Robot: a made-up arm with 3 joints. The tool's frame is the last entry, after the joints.
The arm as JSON. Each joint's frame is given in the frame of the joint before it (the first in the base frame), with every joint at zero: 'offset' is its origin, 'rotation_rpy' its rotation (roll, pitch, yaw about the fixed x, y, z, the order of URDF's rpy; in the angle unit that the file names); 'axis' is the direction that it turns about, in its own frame. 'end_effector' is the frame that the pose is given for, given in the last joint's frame.
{
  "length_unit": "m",
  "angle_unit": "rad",
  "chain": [
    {
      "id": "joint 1",
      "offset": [
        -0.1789,
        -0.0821,
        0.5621
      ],
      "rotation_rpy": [
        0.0,
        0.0,
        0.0
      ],
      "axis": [
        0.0,
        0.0,
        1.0
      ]
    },
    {
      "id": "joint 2",
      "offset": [
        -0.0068,
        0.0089,
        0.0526
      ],
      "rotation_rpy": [
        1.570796,
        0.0,
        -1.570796
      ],
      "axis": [
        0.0,
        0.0,
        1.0
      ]
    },
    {
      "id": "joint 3",
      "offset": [
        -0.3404,
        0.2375,
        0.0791
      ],
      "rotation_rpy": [
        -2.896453,
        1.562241,
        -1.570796
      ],
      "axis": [
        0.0,
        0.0,
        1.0
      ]
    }
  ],
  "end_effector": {
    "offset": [
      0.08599,
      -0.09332,
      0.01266
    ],
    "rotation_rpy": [
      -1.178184,
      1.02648,
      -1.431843
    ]
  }
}
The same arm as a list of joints. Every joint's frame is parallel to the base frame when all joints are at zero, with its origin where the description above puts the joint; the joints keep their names.
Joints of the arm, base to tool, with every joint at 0 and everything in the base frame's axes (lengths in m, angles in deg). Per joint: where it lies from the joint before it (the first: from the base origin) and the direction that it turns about. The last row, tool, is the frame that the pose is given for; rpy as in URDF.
joint 1: offset -0.1789 -0.0821 0.5621 axis 0 0 1
joint 2: offset -0.0068 0.0089 0.0526 axis -1 0 0
joint 3: offset -0.0791 0.3404 0.2375 axis 0.0083 -0.242692 0.970068
tool: offset 0.0859 -0.0936 -0.0111 rpy -62.65 72.74 -77.63

